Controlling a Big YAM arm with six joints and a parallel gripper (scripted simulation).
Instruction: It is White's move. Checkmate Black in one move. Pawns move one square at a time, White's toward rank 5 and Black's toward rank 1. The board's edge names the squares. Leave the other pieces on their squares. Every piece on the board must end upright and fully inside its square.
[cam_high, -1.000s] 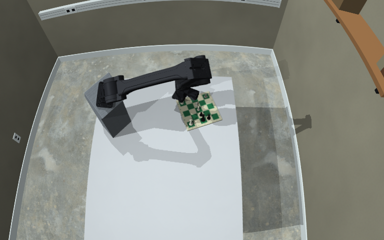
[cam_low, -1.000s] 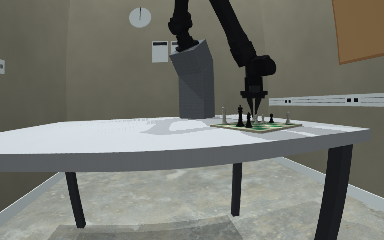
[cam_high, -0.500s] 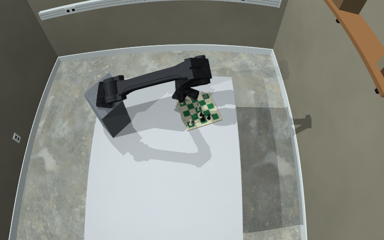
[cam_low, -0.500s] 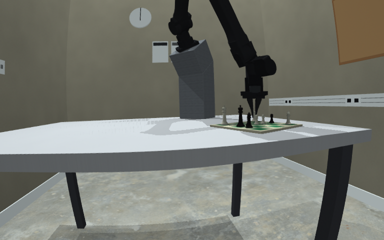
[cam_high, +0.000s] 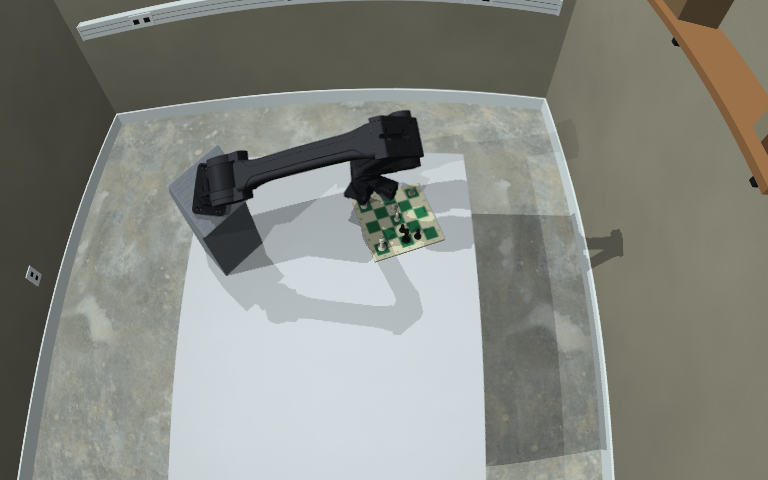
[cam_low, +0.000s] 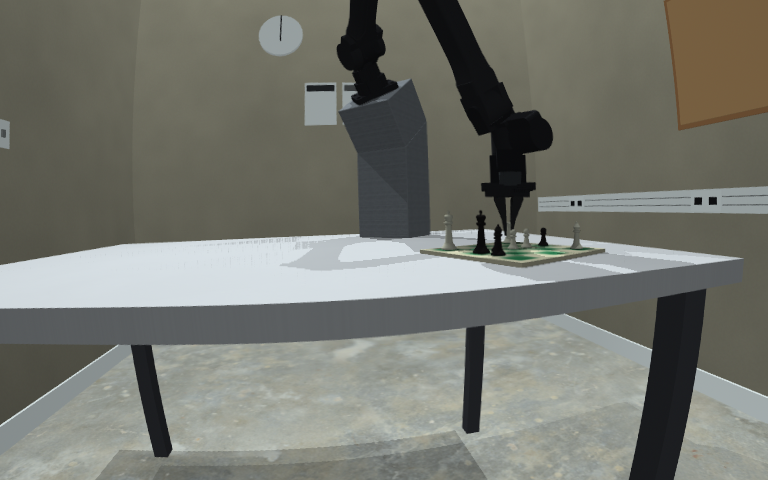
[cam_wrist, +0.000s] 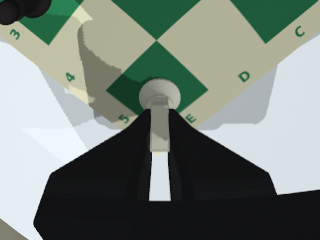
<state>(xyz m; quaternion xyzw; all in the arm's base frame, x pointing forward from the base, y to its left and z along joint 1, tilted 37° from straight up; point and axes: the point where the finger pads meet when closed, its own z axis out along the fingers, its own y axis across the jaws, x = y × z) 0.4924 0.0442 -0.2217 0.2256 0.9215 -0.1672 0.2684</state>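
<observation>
Now: hand 10 cm short of the green-and-cream chessboard, 6 cm to the left of it and 2 cm above it. Round my hand: black king 11 cm ahead, 14 cm to the right, 1 cm above; black bishop 15 cm ahead, 13 cm to the right; white chess piece 1 cm ahead, 1 cm below.
</observation>
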